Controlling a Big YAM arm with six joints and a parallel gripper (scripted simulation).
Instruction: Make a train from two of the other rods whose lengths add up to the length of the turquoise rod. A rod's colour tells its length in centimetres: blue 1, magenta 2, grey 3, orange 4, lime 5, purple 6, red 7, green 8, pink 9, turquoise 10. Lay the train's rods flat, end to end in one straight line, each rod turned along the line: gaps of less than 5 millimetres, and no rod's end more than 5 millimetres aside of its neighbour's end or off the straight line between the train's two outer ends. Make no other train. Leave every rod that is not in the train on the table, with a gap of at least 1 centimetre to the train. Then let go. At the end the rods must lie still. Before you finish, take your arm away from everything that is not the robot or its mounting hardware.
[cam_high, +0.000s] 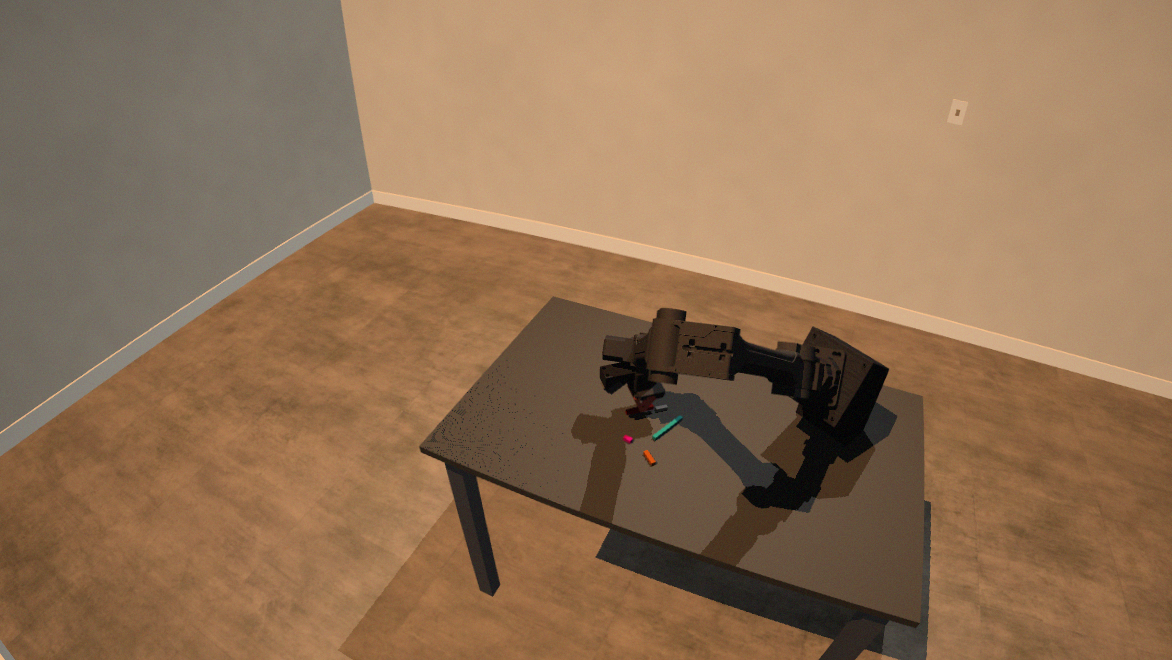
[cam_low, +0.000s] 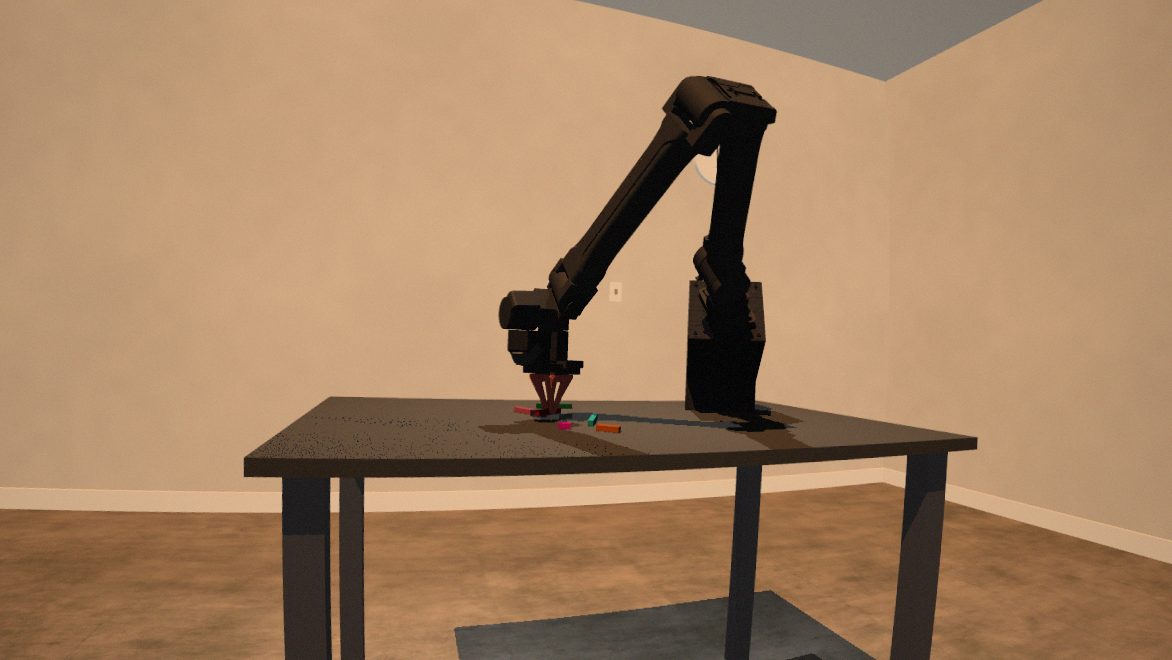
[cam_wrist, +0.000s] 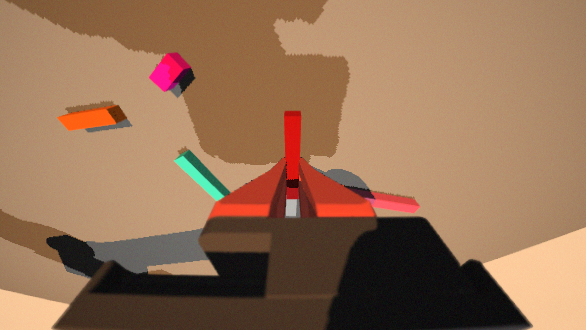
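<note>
Right now the red rod is 1 cm to the left of my hand. The rest, counted from my hand: grey rod (3 cm behind, 4 cm to the right, 2 cm below); then turquoise rod (8 cm behind, 2 cm below); then pink rod (4 cm ahead, 9 cm to the right, 2 cm below).
</note>
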